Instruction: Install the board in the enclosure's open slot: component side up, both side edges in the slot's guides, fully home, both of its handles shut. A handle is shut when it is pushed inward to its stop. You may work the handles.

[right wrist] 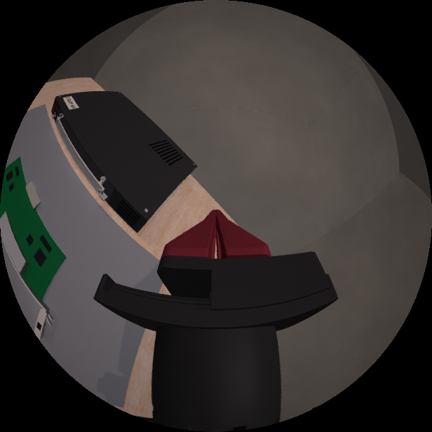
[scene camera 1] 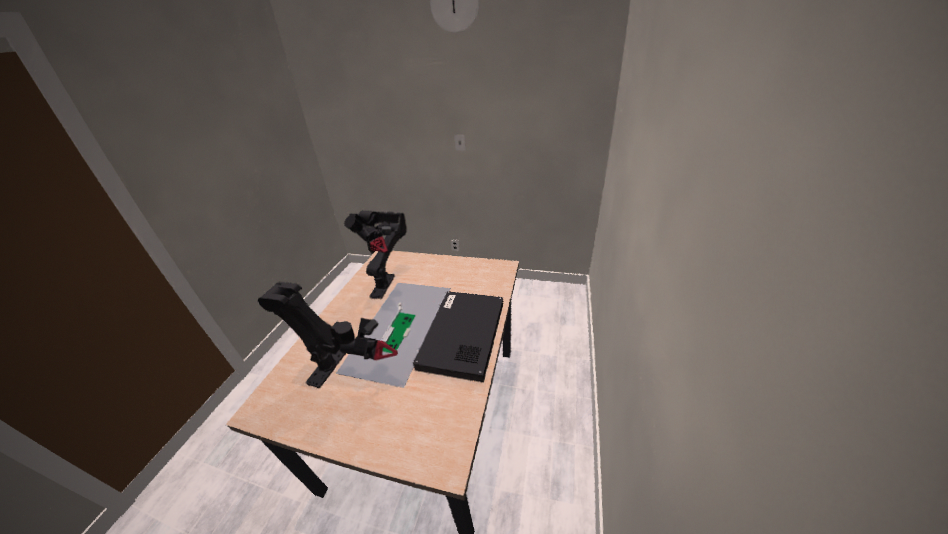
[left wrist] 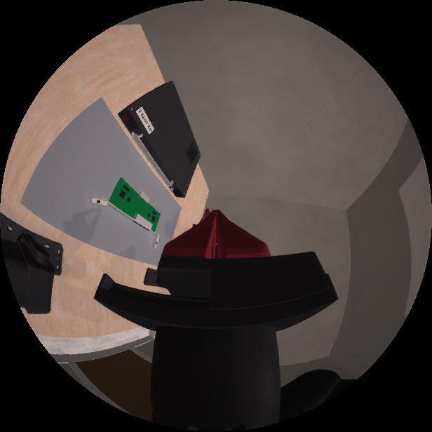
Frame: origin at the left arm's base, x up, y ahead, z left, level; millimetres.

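Where they show: left gripper, fingertip midpoint: (scene camera 1: 386, 251); right gripper, fingertip midpoint: (scene camera 1: 397, 353); left arm's base at its link origin: (scene camera 1: 382, 286); right arm's base at its link origin: (scene camera 1: 328, 366).
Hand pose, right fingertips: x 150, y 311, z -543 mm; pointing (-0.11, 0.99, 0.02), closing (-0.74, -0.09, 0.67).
Observation:
Each offset is from my right fingertips to the top centre of the thing. "spot": to the spot under its first point. Level surfaces: height alone.
The green board @[spot: dx -144, dy -101, dz +250 mm] (scene camera 1: 401, 328) (left wrist: 132, 201) (right wrist: 27, 225) lies flat on the mat, dark chips facing up. Its light front strip has a white handle at each end, one (left wrist: 99, 201) (right wrist: 40, 322) and the other (left wrist: 156, 241), both angled out from the strip. The black enclosure @[dx -99, dy +175, dz +245 mm] (scene camera 1: 457, 328) (left wrist: 170, 132) (right wrist: 115, 135) lies flat beside the mat; a metal panel with small handles fills part of its front. The open slot cannot be made out. My left gripper (scene camera 1: 378, 244) (left wrist: 215, 215) is shut, empty, raised away from the board. My right gripper (scene camera 1: 392, 351) (right wrist: 215, 215) is shut and empty, above the mat near the board's lower end.
The grey mat @[dx -148 mm] (scene camera 1: 424, 295) (left wrist: 65, 165) (right wrist: 100, 260) lies on the wooden table @[dx -150 mm] (scene camera 1: 398, 424) (right wrist: 192, 195) between the arm bases and the enclosure. A black arm base (left wrist: 30, 270) stands at the lower left of the left wrist view. Walls surround the table.

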